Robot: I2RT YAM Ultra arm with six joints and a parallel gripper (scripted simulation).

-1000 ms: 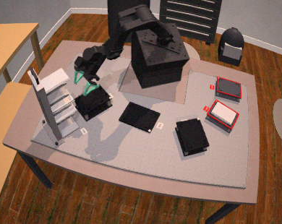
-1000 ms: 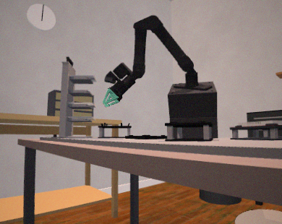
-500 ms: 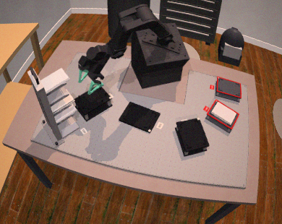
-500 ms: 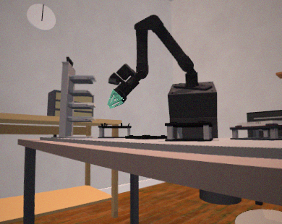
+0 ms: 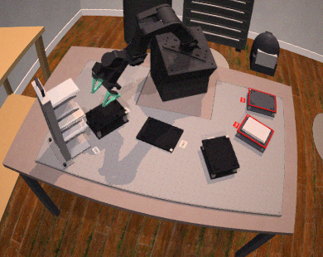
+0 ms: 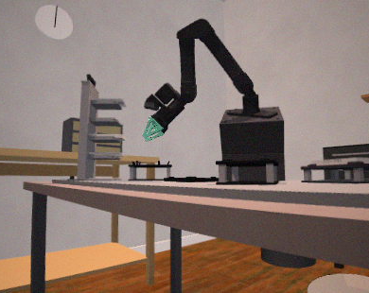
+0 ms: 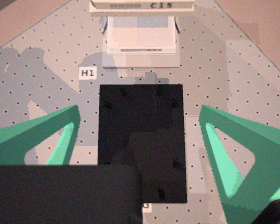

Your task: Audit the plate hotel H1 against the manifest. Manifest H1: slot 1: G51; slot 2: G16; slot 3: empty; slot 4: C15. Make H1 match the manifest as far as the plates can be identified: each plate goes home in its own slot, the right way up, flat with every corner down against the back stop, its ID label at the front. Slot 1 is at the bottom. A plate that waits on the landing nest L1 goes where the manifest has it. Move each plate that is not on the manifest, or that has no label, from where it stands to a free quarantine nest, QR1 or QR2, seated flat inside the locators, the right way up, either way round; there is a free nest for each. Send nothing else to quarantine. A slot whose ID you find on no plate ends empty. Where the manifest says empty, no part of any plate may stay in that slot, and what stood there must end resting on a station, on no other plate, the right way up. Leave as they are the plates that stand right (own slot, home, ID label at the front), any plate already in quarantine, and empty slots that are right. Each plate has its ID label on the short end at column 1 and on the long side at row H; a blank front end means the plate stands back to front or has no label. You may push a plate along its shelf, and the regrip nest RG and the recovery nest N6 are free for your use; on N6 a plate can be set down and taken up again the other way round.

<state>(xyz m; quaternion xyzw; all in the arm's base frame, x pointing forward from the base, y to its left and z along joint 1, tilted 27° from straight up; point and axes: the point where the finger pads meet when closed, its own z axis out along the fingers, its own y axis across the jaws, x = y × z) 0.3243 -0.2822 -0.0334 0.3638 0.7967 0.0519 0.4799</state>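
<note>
The black regrip nest lies 20 mm behind my hand, 10 mm to the left of it and 120 mm below it. Also, from my hand: RG label: 100 mm behind, 70 mm to the left, 170 mm below; then plate hotel H1: 190 mm ahead, 130 mm to the right, 20 mm above; then H1 tag: 140 mm ahead, 20 mm to the left, 170 mm below.
</note>
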